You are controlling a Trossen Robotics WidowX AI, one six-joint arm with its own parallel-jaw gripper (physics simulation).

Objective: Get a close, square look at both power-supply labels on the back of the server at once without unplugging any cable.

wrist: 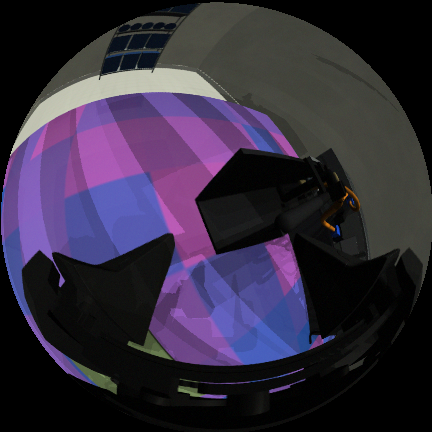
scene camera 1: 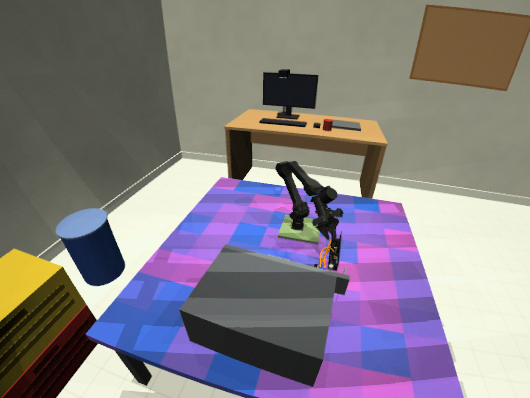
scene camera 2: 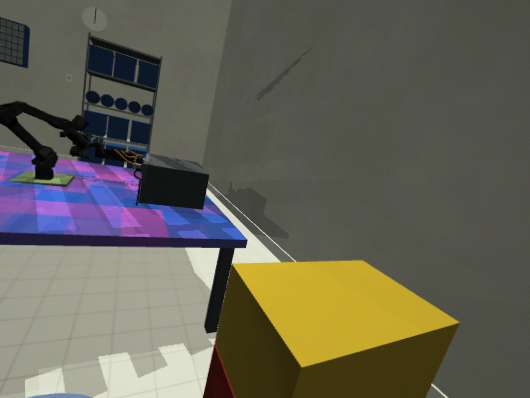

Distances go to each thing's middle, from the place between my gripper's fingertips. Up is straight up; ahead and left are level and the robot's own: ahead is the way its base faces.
Now: the black block [wrist: 256,196] 9 cm ahead of my hand, 1 cm to the left of it and 3 cm above it.
